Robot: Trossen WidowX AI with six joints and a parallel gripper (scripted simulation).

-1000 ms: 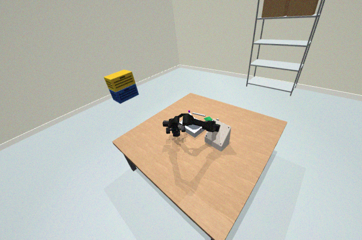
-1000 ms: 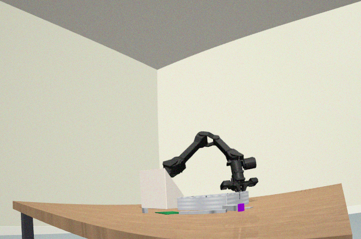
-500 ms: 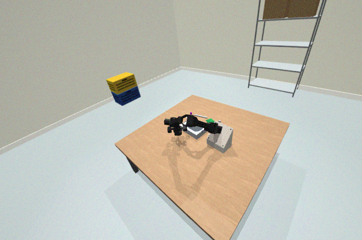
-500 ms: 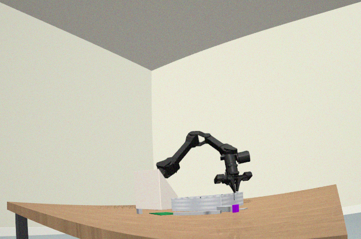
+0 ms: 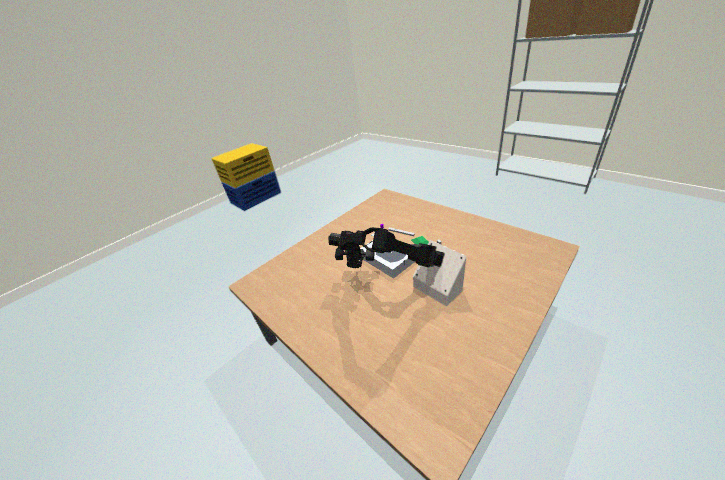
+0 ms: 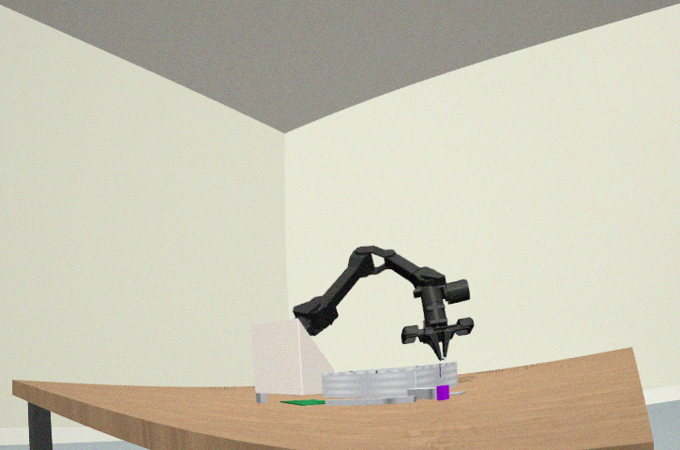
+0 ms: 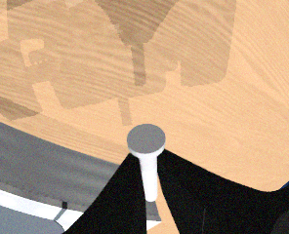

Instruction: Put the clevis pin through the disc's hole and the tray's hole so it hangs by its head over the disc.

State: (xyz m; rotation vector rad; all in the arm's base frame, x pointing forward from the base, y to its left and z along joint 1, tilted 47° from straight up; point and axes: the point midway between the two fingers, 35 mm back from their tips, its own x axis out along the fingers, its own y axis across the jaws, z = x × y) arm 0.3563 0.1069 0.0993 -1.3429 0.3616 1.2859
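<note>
My gripper tip is 16 cm to the left of the aluminium disc, 9 cm past it and 1 cm above it. The rest, counted from my gripper tip: steel clevis pin: 1 cm to the right; then steel tray: 17 cm to the right, 7 cm behind, 2 cm below; then flat grey piece: 30 cm to the right, 14 cm ahead, 6 cm below.
</note>
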